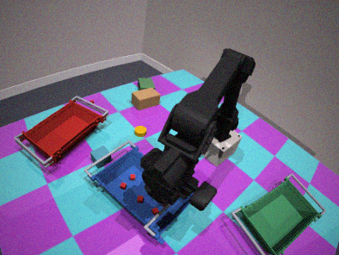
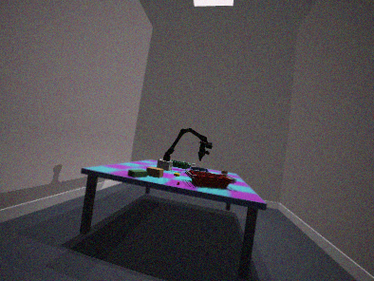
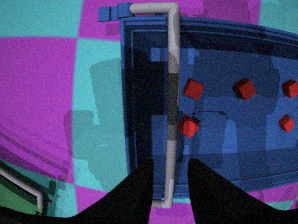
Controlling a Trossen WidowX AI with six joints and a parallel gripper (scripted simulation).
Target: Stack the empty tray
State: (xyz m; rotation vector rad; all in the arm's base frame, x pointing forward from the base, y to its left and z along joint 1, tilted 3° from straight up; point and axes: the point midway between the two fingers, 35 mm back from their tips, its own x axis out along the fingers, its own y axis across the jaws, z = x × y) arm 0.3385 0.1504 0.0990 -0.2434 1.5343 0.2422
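Right now my gripper tip is 30 cm to the left of the dark teal block, 11 cm above it and 10 cm short of it. Also, from my gripper tip: green tray: 32 cm behind, 24 cm to the left, 9 cm below; tan box: 57 cm to the right, 23 cm behind, 11 cm below; yellow disc: 38 cm to the right, 13 cm below, 11 cm behind.
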